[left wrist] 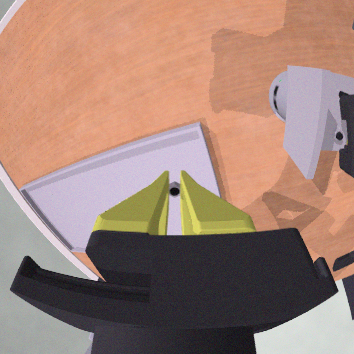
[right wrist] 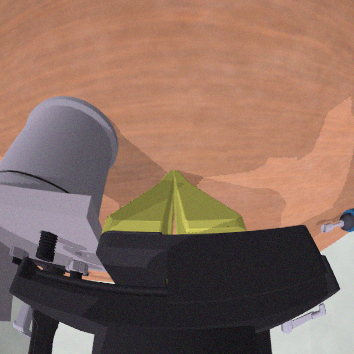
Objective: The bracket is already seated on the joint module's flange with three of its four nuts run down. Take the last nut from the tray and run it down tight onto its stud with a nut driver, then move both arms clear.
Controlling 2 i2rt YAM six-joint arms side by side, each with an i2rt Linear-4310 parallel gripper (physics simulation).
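Frame: origin at the left arm's base, x down, y ahead, z right, level; millimetres.
Where they show: left gripper, fingertip midpoint: (left wrist: 174, 177); right gripper, fingertip midpoint: (right wrist: 173, 177); left arm's base, origin of the base link: (right wrist: 53, 264).
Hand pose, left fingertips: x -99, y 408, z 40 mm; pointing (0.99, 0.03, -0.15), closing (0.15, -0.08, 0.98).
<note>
Things, the pixels of their top centre, and the offset from my left fingertips. "spot": a spot on its surface instead. Level surfaces: height alone.
- last nut, middle of its top: (left wrist: 173, 192) dx -6, dy -8, dz +0 mm
- pale tray, middle of its top: (left wrist: 101, 218) dx +83, dy -151, dz -158 mm
- joint module, middle of its top: (right wrist: 26, 261) dx +25, dy +46, dz +124 mm
- bare black threaded stud, middle of its top: (right wrist: 43, 258) dx +25, dy +65, dz +140 mm
- nut driver with a blue handle, surface spot: (right wrist: 350, 220) spot: dx +73, dy +1, dz +509 mm
- round wooden table, its level: dx +99 mm
The last nut (left wrist: 174, 189), small and grey with a dark hole, sits between the fingertips of my left gripper (left wrist: 174, 177), which is shut on it above the pale tray (left wrist: 115, 160). My right gripper (right wrist: 173, 177) is shut with its fingertips together and holds nothing. The joint module (right wrist: 60, 140) stands left of my right gripper; it also shows in part at the right of the left wrist view (left wrist: 280, 96). The bracket (left wrist: 306, 117) (right wrist: 45, 205) is on it. A bare black threaded stud (right wrist: 47, 246) and nuts (right wrist: 77, 267) (right wrist: 19, 254) show at the bracket.
A nut driver with a blue handle (right wrist: 350, 220) and a metal tip lies at the right edge of the right wrist view. A light grey angled piece (right wrist: 304, 319) shows at the lower right. The round wooden table (left wrist: 100, 75) (right wrist: 200, 75) lies below, with arm shadows on it.
</note>
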